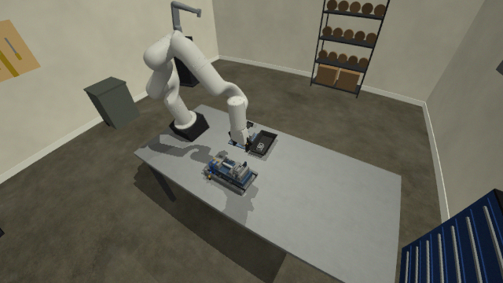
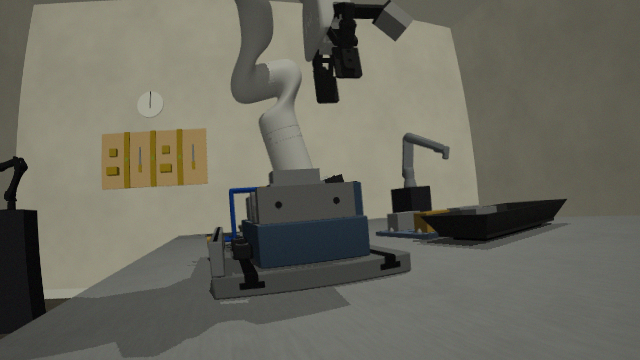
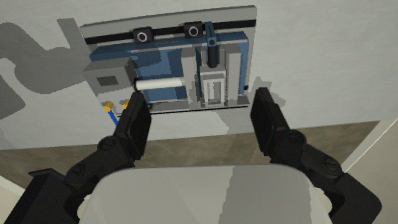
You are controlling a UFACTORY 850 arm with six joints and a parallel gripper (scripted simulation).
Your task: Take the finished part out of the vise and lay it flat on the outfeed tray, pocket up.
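Now: hand 80 mm past the screw rod, 50 mm to the left of it and 150 mm above it. From my hand the other things lie so: blue fixture plate 120 mm behind, 290 mm to the left, 220 mm below; then yellow block 80 mm behind, 240 mm to the left, 200 mm below.
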